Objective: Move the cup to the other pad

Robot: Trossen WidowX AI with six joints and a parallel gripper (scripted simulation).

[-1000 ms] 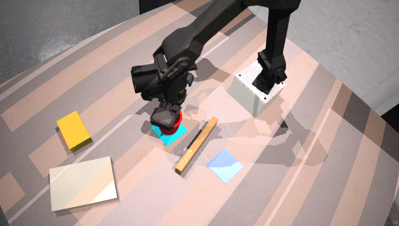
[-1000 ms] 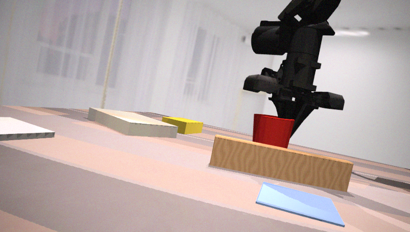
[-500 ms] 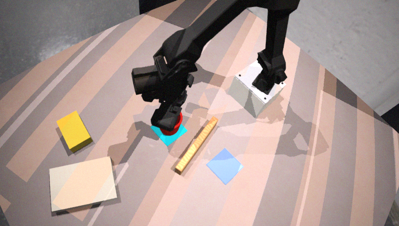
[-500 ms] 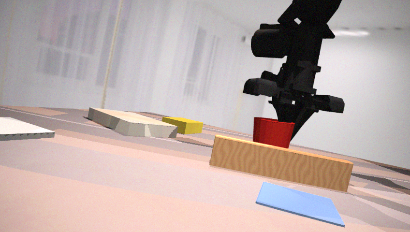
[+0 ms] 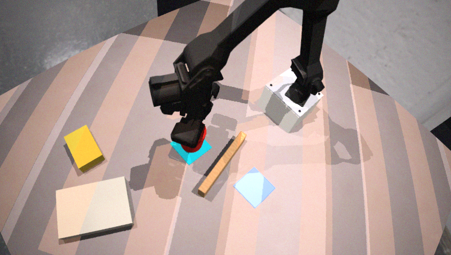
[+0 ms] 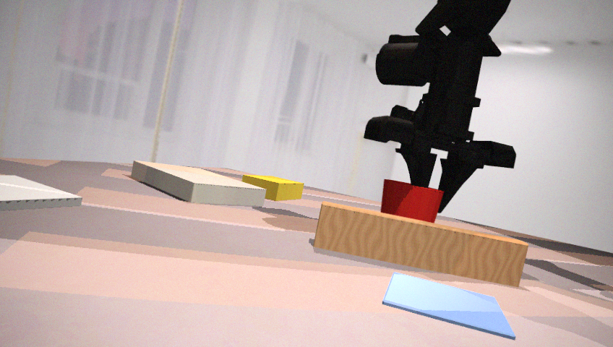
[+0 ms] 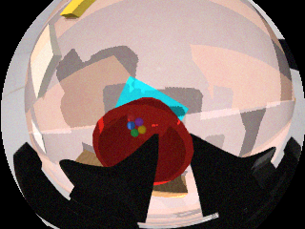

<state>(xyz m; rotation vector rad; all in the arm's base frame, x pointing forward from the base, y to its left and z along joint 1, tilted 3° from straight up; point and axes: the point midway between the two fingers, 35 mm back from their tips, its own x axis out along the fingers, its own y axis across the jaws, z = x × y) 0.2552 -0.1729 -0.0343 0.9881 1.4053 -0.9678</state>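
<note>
The red cup lies 2 cm ahead of my gripper tip and 1 cm below it. Also, from my gripper tip: long wooden bar: 3 cm ahead, 11 cm to the left, 3 cm below; then light blue pad: 2 cm ahead, 22 cm to the left, 5 cm below; then cyan pad: 3 cm ahead, 1 cm to the left, 5 cm below.
</note>
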